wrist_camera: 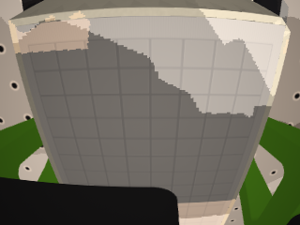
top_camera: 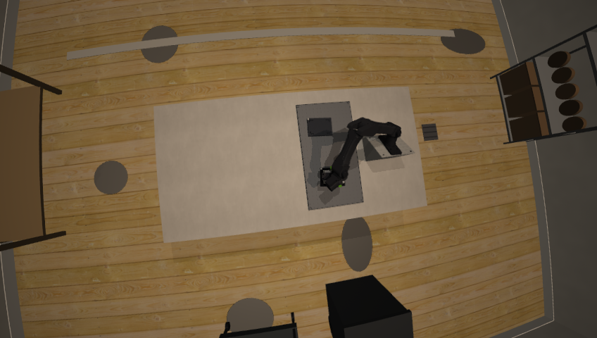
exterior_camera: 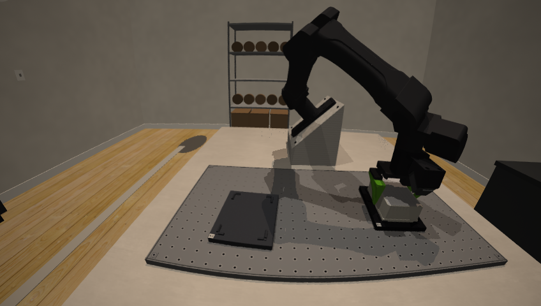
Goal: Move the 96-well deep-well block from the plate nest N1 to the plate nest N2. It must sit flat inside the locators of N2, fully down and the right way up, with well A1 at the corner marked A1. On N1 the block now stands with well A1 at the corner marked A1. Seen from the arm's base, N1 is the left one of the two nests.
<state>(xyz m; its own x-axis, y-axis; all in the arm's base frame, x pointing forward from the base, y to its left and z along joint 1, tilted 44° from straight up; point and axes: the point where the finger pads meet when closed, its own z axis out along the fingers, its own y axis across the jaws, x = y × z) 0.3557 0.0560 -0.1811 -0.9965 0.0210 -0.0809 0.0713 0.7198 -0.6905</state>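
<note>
The pale grey 96-well deep-well block lies 10 mm above my hand. From my hand the other things lie so: black plate nest N2 (50 mm ahead, 340 mm to the right, 10 mm below); A1 label (70 mm ahead, 60 mm to the right, 10 mm below); black plate nest N1 (10 mm below).
</note>
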